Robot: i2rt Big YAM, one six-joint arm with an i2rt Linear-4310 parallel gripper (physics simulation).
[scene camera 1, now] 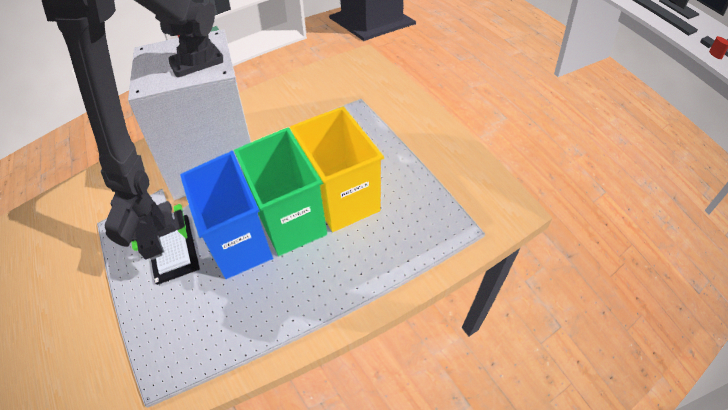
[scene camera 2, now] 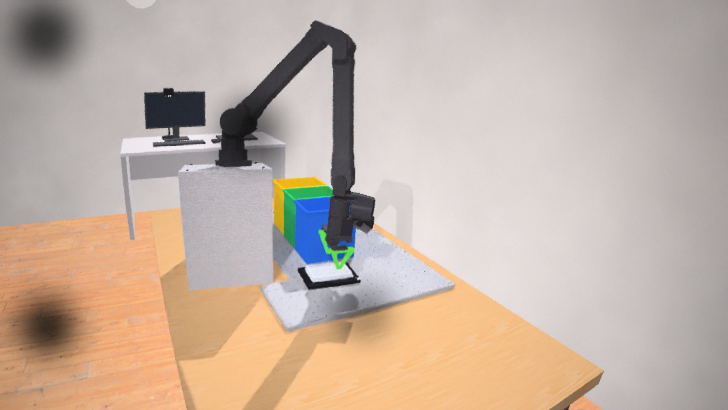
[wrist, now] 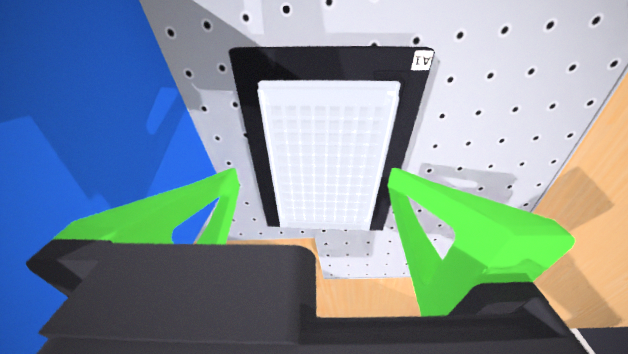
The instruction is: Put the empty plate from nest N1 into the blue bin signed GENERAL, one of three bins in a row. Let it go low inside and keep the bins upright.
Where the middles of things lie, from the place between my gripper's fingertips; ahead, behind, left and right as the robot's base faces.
Labels:
I see my gripper 3 cm above the white plate (scene camera 1: pixel 176 255) and 2 cm past it. From my hand the other things lie so: green bin (scene camera 1: pixel 285 186) (28 cm to the left, 7 cm ahead, 4 cm above); then blue bin (scene camera 1: pixel 224 211) (15 cm to the left, 5 cm ahead, 4 cm above); then yellow bin (scene camera 1: pixel 349 164) (42 cm to the left, 8 cm ahead, 4 cm above).

